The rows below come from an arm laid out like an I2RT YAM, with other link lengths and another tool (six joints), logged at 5 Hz.
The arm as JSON. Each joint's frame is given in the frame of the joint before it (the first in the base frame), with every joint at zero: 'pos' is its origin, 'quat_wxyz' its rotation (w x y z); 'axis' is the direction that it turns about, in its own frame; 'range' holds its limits. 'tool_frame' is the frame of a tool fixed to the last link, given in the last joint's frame.
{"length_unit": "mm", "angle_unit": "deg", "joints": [
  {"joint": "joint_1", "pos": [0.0, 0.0, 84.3], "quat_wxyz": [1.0, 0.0, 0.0, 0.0], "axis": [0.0, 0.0, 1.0], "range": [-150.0, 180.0]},
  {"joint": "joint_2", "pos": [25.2, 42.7, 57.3], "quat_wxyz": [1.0, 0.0, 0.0, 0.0], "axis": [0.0, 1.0, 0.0], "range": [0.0, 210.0]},
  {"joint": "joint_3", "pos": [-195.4, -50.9, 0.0], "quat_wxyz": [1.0, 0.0, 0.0, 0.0], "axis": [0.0, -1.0, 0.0], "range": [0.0, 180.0]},
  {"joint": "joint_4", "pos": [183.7, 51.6, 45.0], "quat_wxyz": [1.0, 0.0, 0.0, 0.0], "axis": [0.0, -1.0, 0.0], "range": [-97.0, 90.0]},
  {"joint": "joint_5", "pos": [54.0, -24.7, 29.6], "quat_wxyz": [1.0, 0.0, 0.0, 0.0], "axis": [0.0, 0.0, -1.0], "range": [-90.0, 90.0]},
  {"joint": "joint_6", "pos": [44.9, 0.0, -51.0], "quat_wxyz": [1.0, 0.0, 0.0, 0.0], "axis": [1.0, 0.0, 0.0], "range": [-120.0, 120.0]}
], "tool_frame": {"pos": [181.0, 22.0, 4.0], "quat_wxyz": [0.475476, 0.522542, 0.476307, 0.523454]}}
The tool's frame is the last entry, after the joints.
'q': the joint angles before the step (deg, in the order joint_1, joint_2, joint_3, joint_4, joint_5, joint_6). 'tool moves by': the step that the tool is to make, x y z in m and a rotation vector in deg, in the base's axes. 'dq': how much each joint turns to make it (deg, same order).
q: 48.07, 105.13, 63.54, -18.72, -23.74, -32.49
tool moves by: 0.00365, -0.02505, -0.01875, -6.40, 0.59, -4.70
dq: 0.00, -0.41, -1.83, -2.82, 5.58, 2.56
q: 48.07, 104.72, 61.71, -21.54, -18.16, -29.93
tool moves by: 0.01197, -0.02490, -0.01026, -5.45, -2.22, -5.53
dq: 0.14, -2.04, -2.37, -1.47, 7.17, 3.05
